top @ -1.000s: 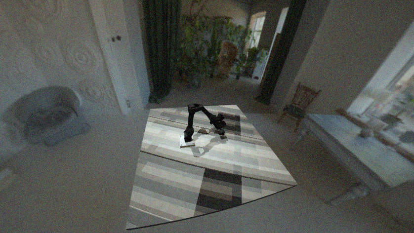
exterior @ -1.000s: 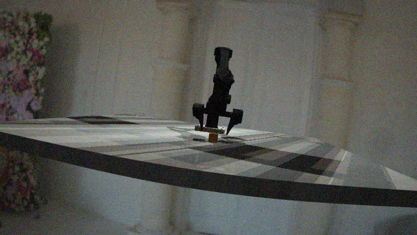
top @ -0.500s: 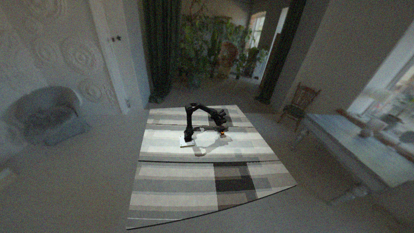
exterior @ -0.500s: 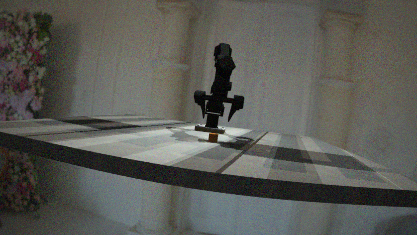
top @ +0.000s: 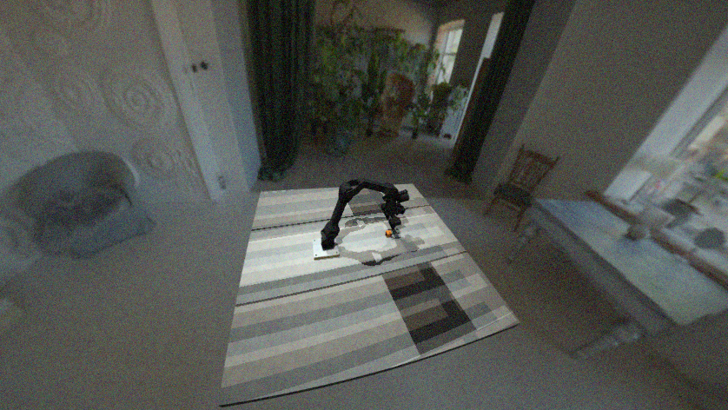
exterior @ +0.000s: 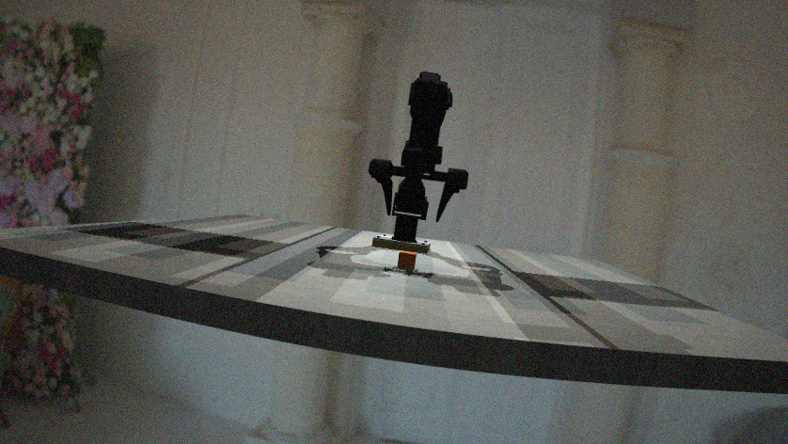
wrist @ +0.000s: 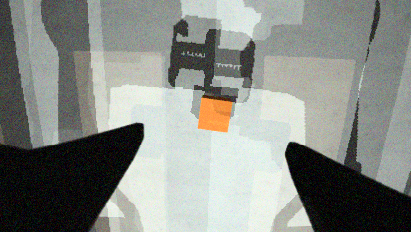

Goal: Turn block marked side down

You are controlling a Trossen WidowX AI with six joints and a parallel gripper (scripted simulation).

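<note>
Now: gripper tip 1 cm past the small orange block and 8 cm above it.
</note>
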